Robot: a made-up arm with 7 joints.
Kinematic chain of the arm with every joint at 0, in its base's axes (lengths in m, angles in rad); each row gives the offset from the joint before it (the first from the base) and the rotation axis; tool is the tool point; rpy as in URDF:
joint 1: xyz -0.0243 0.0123 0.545 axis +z
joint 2: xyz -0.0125 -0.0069 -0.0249 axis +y
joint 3: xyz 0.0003 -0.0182 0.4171 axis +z
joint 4: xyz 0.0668 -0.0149 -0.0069 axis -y
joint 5: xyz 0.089 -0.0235 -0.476 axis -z
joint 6: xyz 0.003 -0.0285 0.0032 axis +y
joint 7: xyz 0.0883 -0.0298 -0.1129 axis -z
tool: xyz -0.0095 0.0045 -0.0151 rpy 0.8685 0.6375 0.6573
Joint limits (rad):
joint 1: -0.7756..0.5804
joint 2: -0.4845..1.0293
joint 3: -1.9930..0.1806
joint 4: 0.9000..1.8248
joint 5: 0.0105..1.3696
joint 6: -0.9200..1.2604
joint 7: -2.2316..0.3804
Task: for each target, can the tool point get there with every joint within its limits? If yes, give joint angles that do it. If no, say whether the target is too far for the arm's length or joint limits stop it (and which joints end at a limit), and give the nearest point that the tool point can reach.
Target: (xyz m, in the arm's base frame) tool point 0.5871 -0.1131 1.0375
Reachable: yes | joints 0.2764 -0.1476 -0.2125 1.5042 1.2119 0.0976 -0.3830
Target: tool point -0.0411 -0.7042 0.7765
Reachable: yes | joints -0.5670 0.3300 -0.8298 1.2686 0.8923 -0.4993 -1.9030
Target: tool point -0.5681 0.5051 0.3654
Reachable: no: joint limits stop it (at a limit: joint 1, joint 2, joint 3, joint 4, joint 6, joint 7) | nearest point -0.5918 0.0443 0.4798 | short by 0.475 m
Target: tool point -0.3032 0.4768 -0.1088
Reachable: no: joint limits stop it (at a limit: joint 1, joint 2, joint 3, joint 4, joint 5, joint 6, joint 7) | nearest point 0.1607 0.2629 0.0936 | short by 0.549 m
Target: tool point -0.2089 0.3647 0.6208
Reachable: no: joint limits stop it (at a limit: joint 1, joint 3, joint 4, joint 5, joint 6, joint 7) | nearest point -0.5797 0.0348 0.6301 | short by 0.496 m
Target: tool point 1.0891 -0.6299 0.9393
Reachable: no: too far | nearest point 0.7702 -0.4459 0.8225 | short by 0.386 m
